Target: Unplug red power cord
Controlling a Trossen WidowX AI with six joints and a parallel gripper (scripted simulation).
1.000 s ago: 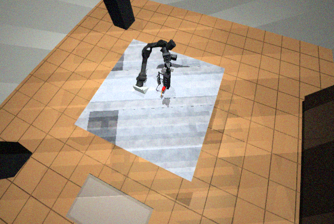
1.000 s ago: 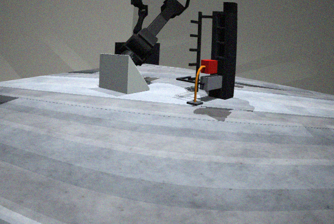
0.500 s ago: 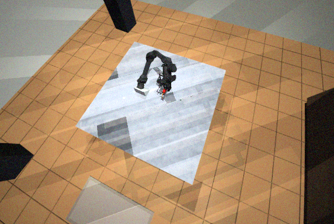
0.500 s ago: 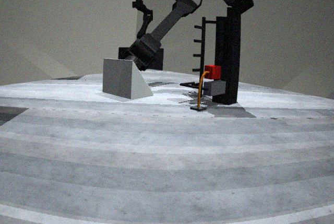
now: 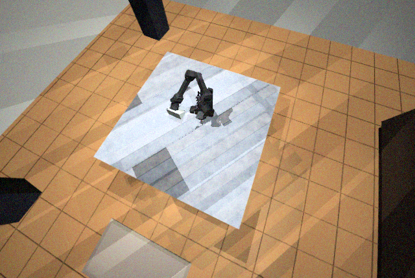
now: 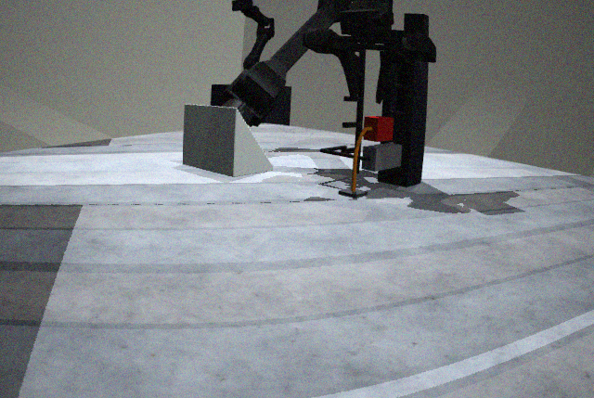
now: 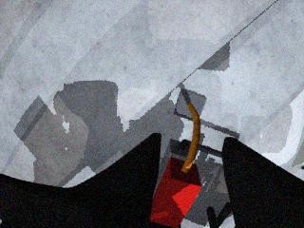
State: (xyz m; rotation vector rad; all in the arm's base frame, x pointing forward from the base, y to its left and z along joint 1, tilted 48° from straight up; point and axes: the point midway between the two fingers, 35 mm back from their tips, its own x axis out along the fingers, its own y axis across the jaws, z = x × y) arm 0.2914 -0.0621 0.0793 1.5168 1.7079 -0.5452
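Right now the red plug is 8 cm to the left of my gripper tip, 3 cm below it and 2 cm behind it. Round my gripper tip: grey anchor plate: 13 cm below, 1 cm behind.
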